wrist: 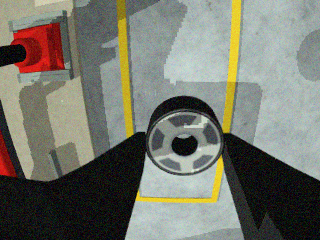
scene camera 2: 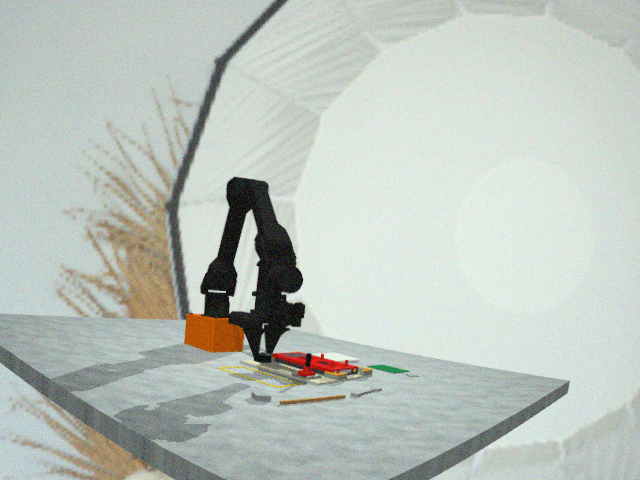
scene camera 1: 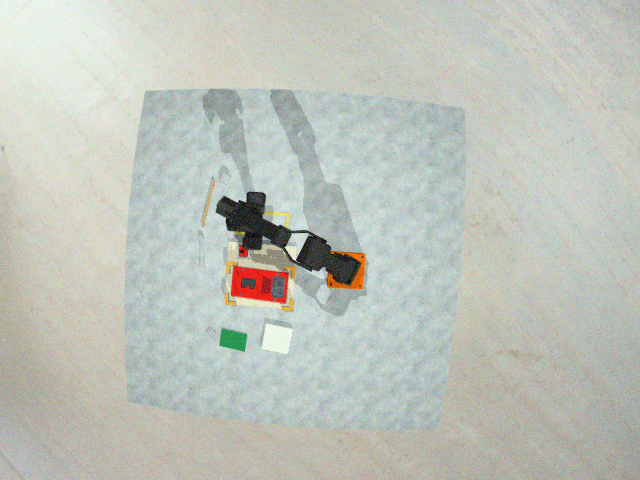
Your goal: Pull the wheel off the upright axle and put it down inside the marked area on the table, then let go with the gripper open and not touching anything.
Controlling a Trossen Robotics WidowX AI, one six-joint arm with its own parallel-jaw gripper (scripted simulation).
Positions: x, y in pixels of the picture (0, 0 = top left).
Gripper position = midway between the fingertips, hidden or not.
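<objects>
Here is my gripper [scene camera 2: 262, 356], and it is carrying a wheel [wrist: 181, 114].
</objects>
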